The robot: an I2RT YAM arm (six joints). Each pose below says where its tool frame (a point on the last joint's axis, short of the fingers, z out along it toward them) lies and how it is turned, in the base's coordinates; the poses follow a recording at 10 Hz.
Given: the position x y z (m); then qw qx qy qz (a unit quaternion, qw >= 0).
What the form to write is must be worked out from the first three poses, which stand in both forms.
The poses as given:
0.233 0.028 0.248 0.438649 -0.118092 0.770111 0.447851
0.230 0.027 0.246 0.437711 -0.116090 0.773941 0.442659
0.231 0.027 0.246 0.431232 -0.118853 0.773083 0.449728
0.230 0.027 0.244 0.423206 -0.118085 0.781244 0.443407
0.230 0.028 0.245 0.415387 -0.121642 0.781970 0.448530
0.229 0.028 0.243 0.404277 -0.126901 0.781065 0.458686
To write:
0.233 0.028 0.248; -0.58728 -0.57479 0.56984; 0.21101 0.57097 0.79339; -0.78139 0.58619 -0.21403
0.230 0.027 0.246; -0.58986 -0.56721 0.57475; 0.20782 0.58115 0.78681; -0.78030 0.58356 -0.22492
0.231 0.027 0.246; -0.59983 -0.57164 0.55985; 0.20411 0.56724 0.79786; -0.77366 0.59285 -0.22357
0.230 0.027 0.244; -0.61390 -0.55981 0.55654; 0.19080 0.57889 0.79277; -0.76597 0.59287 -0.24857
0.230 0.028 0.245; -0.62531 -0.56287 0.54052; 0.18239 0.56805 0.80253; -0.75876 0.60042 -0.25255
0.229 0.028 0.243; -0.64091 -0.56911 0.51512; 0.17264 0.54701 0.81913; -0.74795 0.61392 -0.25233

